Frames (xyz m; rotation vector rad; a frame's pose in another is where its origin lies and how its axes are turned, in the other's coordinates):
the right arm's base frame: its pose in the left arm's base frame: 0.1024 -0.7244 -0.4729 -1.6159 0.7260 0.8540
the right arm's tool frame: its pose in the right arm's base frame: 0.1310 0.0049 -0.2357 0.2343 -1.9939 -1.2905
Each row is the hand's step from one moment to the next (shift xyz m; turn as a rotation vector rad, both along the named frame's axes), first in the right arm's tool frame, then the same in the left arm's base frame.
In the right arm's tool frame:
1: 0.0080 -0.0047 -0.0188 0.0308 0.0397 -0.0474
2: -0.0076 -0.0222 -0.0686 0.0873 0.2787 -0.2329
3: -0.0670 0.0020 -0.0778 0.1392 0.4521 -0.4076
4: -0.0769 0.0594 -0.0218 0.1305 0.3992 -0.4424
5: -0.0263 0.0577 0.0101 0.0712 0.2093 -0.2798
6: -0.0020 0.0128 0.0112 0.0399 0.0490 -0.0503
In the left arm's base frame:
1: 0.0187 0.0077 0.0053 0.0263 0.0635 -0.0065
2: 0.0720 0.0030 -0.0076 0.0990 0.3359 -0.1300
3: 0.0735 -0.0109 -0.0709 0.1879 0.5538 -0.2187
4: -0.0002 0.0060 -0.0994 0.2412 0.5220 -0.2035
5: -0.0310 0.0234 -0.0511 0.1702 0.2919 -0.1140
6: -0.0153 0.0043 -0.0065 0.0249 0.0767 -0.0049

